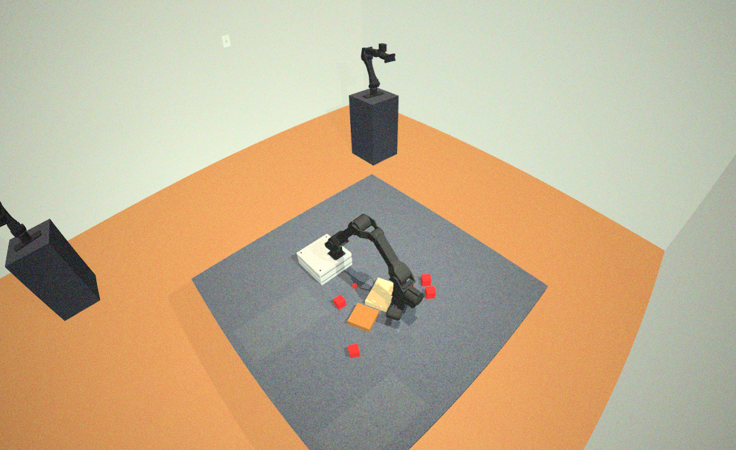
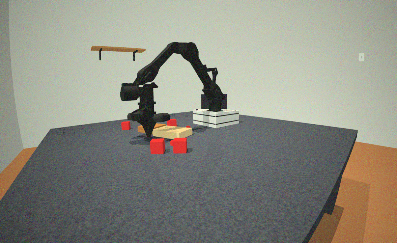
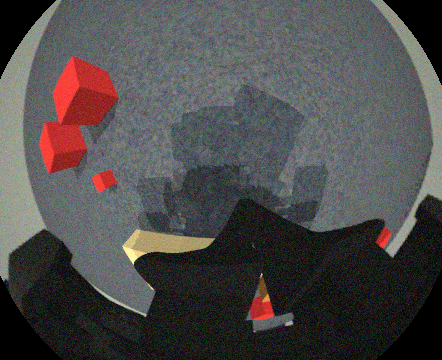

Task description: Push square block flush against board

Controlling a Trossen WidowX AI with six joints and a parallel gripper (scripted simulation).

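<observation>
The cream board lies 11 cm behind my gripper tip and 1 cm above it. Round my gripper tip: square block (14 cm to the right, 7 cm behind, 1 cm above).
</observation>
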